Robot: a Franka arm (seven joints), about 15 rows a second.
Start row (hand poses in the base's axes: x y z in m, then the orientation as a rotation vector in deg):
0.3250 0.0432 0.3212 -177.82 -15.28 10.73
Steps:
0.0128 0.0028 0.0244 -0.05 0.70 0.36
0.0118 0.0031 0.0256 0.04 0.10 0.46
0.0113 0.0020 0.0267 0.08 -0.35 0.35
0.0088 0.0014 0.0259 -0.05 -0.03 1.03
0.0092 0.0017 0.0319 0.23 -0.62 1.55
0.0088 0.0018 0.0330 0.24 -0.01 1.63
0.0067 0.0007 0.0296 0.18 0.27 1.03
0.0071 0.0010 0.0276 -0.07 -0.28 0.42
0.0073 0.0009 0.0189 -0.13 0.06 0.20
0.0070 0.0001 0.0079 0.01 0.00 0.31
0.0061 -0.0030 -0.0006 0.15 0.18 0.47
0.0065 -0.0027 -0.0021 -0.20 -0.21 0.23
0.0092 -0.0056 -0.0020 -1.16 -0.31 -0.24
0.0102 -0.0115 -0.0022 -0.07 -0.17 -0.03
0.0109 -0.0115 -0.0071 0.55 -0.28 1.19
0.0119 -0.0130 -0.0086 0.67 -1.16 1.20
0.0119 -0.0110 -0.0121 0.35 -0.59 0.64
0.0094 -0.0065 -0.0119 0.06 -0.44 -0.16
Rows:
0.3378 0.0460 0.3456 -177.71 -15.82 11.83
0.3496 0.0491 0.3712 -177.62 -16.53 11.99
0.3609 0.0511 0.3979 -177.58 -17.08 11.44
0.3697 0.0525 0.4238 -177.54 -18.68 11.43
0.3789 0.0542 0.4557 -177.26 -21.10 10.45
0.3877 0.0560 0.4887 -176.80 -23.62 10.41
0.3944 0.0567 0.5183 -176.40 -25.20 10.80
0.4015 0.0577 0.5459 -176.46 -25.86 10.40
0.4088 0.0586 0.5648 -176.54 -26.17 10.53
0.4158 0.0587 0.5727 -176.48 -26.65 10.53
0.4219 0.0557 0.5721 -176.21 -27.36 10.77
0.4284 0.0530 0.5700 -176.41 -27.74 10.51
0.4376 0.0474 0.5680 177.53 27.43 -10.37
0.4478 0.0359 0.5658 177.46 27.36 -10.12
0.4587 0.0244 0.5587 -177.08 -29.23 9.55
0.4706 0.0114 0.5501 -176.45 -31.07 7.57
0.4825 0.0004 0.5380 -176.10 -32.04 6.56
0.4919 -0.0061 0.5261 -176.18 -31.81 5.87

